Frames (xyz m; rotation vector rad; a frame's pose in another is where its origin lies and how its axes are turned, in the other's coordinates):
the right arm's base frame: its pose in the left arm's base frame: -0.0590 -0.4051 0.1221 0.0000 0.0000 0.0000
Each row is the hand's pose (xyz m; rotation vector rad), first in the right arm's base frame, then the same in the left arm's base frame.
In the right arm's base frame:
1: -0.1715 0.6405 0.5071 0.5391 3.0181 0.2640
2: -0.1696 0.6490 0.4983 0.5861 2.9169 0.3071
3: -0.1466 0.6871 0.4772 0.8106 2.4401 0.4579
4: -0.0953 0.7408 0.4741 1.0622 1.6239 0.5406
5: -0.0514 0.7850 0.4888 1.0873 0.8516 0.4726
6: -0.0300 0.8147 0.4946 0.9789 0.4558 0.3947
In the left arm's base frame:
1: -0.2305 0.2354 0.6292 0.5391 3.0181 0.2640
2: -0.2286 0.2439 0.6204 0.5861 2.9169 0.3071
3: -0.2056 0.2820 0.5993 0.8106 2.4401 0.4579
4: -0.1543 0.3357 0.5962 1.0622 1.6239 0.5406
5: -0.1104 0.3799 0.6109 1.0873 0.8516 0.4726
6: -0.0890 0.4096 0.6167 0.9789 0.4558 0.3947

